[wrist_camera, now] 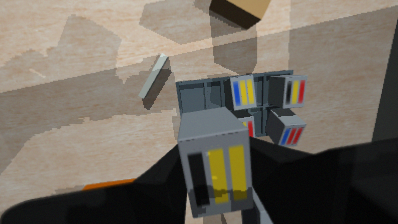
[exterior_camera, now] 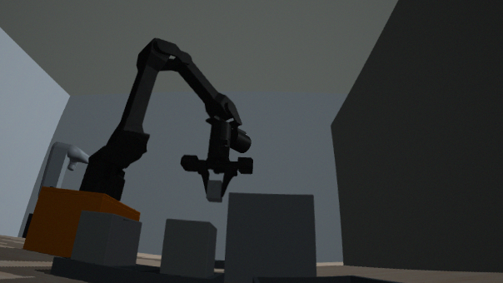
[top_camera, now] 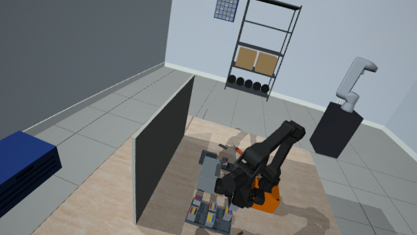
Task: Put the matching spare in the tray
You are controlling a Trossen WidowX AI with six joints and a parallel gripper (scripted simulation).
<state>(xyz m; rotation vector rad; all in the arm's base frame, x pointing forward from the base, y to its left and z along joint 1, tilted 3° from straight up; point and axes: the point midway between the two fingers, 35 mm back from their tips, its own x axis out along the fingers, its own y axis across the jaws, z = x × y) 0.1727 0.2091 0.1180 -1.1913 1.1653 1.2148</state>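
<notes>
The tray is 420 mm to the right of my gripper tip, 160 mm below it and 140 mm ahead of it. Also, from my gripper tip: tan box: 140 mm below, 130 mm to the left, 80 mm ahead; grey spare block: 20 mm above; grey mounted unit: 230 mm to the right, 120 mm below, 120 mm ahead.
</notes>
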